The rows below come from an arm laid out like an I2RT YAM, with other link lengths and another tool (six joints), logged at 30 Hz.
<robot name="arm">
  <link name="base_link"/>
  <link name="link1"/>
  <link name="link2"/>
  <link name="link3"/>
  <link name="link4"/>
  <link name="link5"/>
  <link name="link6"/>
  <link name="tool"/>
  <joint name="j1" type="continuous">
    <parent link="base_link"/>
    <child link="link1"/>
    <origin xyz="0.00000 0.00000 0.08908"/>
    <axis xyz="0 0 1"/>
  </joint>
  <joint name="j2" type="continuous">
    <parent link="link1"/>
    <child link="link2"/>
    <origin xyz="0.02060 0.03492 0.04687"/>
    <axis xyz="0 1 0"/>
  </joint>
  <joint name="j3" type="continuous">
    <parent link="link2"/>
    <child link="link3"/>
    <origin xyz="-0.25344 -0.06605 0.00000"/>
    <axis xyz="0 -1 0"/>
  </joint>
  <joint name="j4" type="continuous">
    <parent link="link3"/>
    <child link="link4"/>
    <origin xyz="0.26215 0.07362 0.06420"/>
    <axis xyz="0 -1 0"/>
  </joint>
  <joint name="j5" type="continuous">
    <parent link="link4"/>
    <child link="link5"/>
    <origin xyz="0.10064 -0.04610 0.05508"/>
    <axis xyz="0 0 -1"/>
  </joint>
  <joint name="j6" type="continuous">
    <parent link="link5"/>
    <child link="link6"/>
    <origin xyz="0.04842 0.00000 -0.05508"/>
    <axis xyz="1 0 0"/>
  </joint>
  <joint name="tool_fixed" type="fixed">
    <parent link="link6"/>
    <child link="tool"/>
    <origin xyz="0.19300 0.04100 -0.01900" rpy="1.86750 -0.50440 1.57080"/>
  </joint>
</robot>
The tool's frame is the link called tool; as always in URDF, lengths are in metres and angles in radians. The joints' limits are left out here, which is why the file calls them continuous.
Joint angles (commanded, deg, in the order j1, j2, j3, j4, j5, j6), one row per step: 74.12, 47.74, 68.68, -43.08, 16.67, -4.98; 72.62, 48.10, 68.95, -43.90, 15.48, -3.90; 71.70, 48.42, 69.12, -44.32, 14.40, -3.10; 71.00, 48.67, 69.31, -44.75, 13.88, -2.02; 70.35, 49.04, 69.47, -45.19, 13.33, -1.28; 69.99, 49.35, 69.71, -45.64, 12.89, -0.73; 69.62, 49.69, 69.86, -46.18, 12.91, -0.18; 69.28, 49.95, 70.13, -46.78, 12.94, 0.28; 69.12, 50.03, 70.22, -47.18, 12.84, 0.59; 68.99, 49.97, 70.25, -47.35, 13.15, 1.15; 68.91, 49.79, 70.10, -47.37, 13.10, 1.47; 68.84, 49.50, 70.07, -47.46, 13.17, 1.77; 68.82, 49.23, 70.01, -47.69, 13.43, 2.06; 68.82, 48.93, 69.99, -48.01, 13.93, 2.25; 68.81, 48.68, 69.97, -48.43, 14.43, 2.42
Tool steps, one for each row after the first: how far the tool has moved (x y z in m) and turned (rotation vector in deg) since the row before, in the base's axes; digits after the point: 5 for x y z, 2 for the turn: 0.00409, -0.00216, -0.00377, -0.18, 1.53, -0.80; 0.00124, -0.00022, -0.00240, 0.00, 1.19, -0.23; 0.00193, -0.00075, -0.00154, 0.16, 1.18, -0.65; 0.00169, -0.00044, -0.00283, -0.16, 0.99, -0.45; 0.00030, -0.00018, -0.00185, -0.14, 0.77, -0.19; 0.00209, -0.00119, -0.00328, -0.41, 0.66, -0.62; 0.00181, -0.00157, -0.00203, -0.32, 0.53, -0.57; 0.00021, -0.00097, -0.00160, -0.19, 0.41, -0.21; 0.00167, -0.00125, 0.00014, 0.17, 0.31, -0.65; 0.00001, -0.00059, -0.00015, 0.18, 0.25, -0.18; 0.00024, -0.00124, 0.00126, 0.30, 0.13, -0.26; 0.00054, -0.00180, 0.00014, 0.09, 0.11, -0.38; 0.00124, -0.00255, 0.00019, -0.02, -0.06, -0.53; 0.00124, -0.00274, -0.00065, -0.17, -0.02, -0.53
